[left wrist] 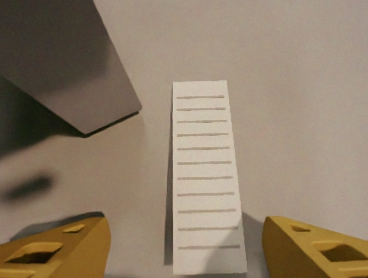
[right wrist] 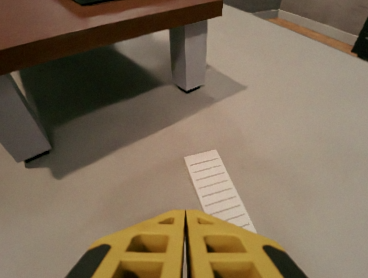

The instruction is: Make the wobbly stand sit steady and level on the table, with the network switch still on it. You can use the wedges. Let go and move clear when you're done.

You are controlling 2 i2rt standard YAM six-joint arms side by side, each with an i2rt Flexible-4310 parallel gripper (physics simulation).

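Places are measured from the left arm's base along level axes (x right, y ahead, z up), in metres.
Pixels of known places: left gripper, fingertip midpoint: (left wrist: 186, 227); right gripper, fingertip midpoint: (right wrist: 185, 219).
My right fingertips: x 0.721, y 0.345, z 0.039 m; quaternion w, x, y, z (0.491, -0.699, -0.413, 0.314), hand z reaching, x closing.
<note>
Behind a point stands the place of what it marks.
A white wedge with dark cross lines (left wrist: 204, 165) {x 0.150, y 0.164, z -0.017 m} lies on the table in the left wrist view, its near part between the fingers. My left gripper (left wrist: 186, 227) {x 0.128, y 0.179, z -0.007 m} is open, with a finger on either side of the wedge and gaps to both. A grey stand leg (left wrist: 75, 65) {x 0.183, y 0.196, z 0.029 m} is at upper left, apart from the wedge. In the right wrist view, the stand's brown top (right wrist: 125, 20) {x 0.575, y 0.370, z 0.078 m} rests on grey legs (right wrist: 189, 55) {x 0.554, y 0.437, z 0.027 m} (right wrist: 20, 120) {x 0.581, y 0.269, z 0.022 m} with black feet. A dark edge, perhaps the network switch (right wrist: 92, 1) {x 0.503, y 0.357, z 0.081 m}, shows on it. My right gripper (right wrist: 185, 219) {x 0.721, y 0.345, z 0.039 m} is shut and empty.
A lined white wedge (right wrist: 215, 182) {x 0.682, y 0.390, z -0.015 m} lies on the table (right wrist: 125, 185) {x 0.646, y 0.328, z -0.023 m} in the right wrist view, beyond the shut fingertips and partly hidden by them. A black object (right wrist: 362, 42) shows at the right edge. The stand casts a dark shadow beneath itself.
</note>
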